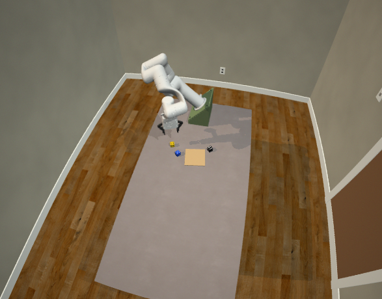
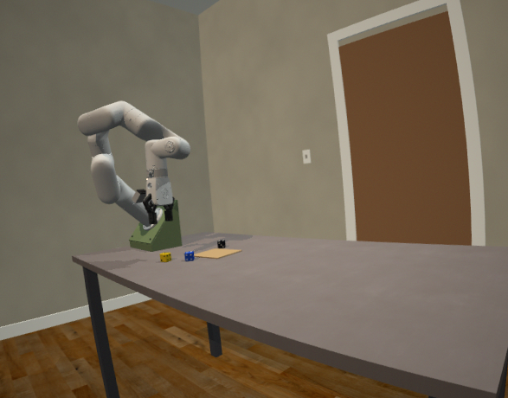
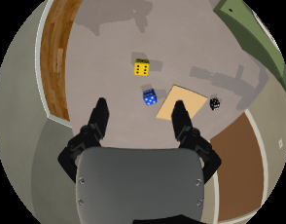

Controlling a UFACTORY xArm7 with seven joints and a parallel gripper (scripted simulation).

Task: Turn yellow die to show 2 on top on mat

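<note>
My gripper is now 140 mm above the yellow die. The rest, counted from my hand: blue die: 140 mm below, 80 mm ahead, 60 mm to the left; black die: 280 mm to the left, 140 mm below; tan mat: 180 mm to the left, 150 mm below, 80 mm ahead.
</note>
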